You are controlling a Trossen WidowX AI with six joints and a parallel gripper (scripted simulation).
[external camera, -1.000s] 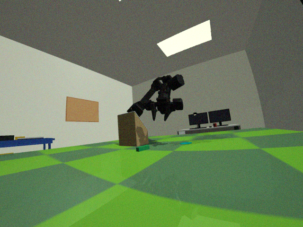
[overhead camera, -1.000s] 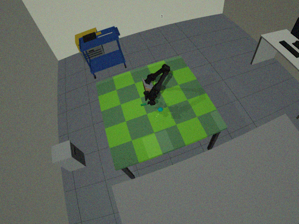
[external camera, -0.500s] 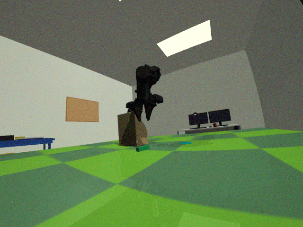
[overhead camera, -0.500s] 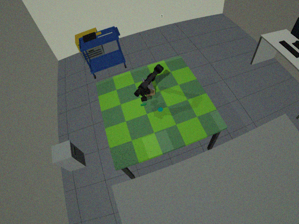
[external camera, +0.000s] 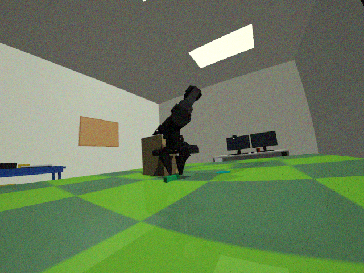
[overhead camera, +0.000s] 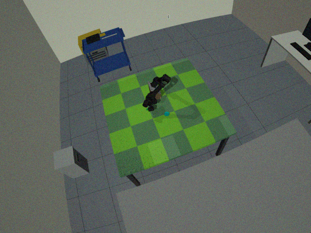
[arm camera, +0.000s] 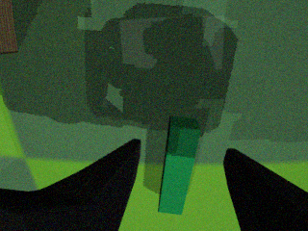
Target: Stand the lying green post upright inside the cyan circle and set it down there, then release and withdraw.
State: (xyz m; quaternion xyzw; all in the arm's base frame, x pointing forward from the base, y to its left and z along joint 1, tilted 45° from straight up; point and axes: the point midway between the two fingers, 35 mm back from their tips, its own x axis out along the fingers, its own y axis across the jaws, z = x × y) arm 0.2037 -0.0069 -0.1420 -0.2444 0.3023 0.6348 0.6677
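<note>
My gripper tip is now 150 mm to the right of the cyan circle, 130 mm short of it and 20 mm above it. Round my gripper tip: green post: 20 mm to the right, 10 mm below.
</note>
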